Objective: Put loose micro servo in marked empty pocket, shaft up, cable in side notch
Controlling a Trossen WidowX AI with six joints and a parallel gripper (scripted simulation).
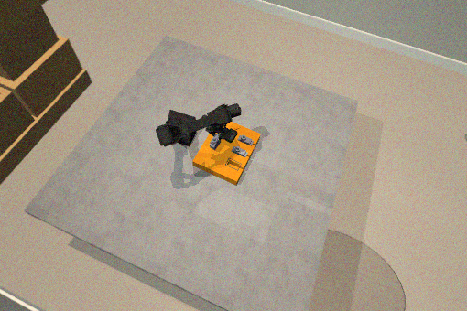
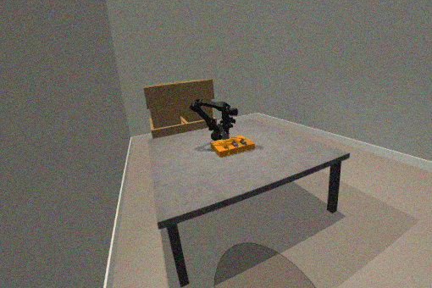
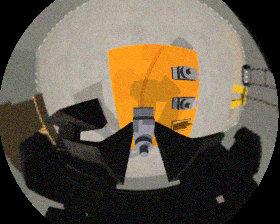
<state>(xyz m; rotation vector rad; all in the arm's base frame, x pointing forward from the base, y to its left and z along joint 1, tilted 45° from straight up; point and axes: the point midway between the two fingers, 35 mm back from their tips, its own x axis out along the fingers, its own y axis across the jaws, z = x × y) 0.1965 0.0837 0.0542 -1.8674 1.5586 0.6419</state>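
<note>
My gripper tip is 10 mm short of the orange deck, 10 mm to the right of it and 90 mm above it.
</note>
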